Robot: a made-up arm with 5 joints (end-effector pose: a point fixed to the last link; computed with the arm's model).
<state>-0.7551 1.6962 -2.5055 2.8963 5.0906</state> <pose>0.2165 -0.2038 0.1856 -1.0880 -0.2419 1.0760</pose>
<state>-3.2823 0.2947 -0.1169 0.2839 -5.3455</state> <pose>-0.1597 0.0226 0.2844 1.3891 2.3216 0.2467</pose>
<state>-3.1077 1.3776 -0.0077 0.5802 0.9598</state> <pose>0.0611 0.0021 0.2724 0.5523 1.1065 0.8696</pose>
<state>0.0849 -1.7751 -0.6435 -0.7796 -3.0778</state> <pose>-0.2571 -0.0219 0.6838 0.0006 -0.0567 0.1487</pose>
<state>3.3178 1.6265 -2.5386 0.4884 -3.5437</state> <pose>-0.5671 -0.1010 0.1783 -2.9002 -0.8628 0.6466</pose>
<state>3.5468 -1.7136 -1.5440 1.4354 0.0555</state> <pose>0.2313 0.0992 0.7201 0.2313 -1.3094 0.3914</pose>
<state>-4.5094 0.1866 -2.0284 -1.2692 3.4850</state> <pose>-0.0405 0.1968 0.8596 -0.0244 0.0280 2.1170</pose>
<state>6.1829 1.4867 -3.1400 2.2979 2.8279</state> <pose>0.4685 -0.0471 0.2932 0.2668 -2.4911 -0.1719</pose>
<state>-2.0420 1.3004 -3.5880 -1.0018 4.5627</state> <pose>-0.1314 -0.2579 0.6875 -0.1483 0.0240 -0.6197</pose>
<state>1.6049 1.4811 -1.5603 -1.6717 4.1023</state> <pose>-0.0144 0.4219 0.2739 -0.5615 1.6824 2.0382</pose>
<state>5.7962 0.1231 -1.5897 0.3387 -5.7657</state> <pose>0.3791 -0.2007 0.7074 -2.3152 1.2715 -1.6704</pose>
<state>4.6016 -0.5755 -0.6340 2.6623 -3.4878</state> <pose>-0.0010 -0.0090 0.5158 -1.1984 -1.5198 -1.4597</pose>
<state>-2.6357 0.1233 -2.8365 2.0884 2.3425</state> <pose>-0.2271 -0.1258 0.8201 -2.3098 -1.7650 0.9288</pose>
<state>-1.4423 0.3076 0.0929 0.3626 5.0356</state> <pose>0.0096 -0.0745 0.2838 -2.3779 0.2322 0.2147</pose>
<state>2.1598 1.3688 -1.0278 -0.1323 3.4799</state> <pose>-0.1688 0.2526 0.0646 2.4178 -1.8767 0.3041</pose>
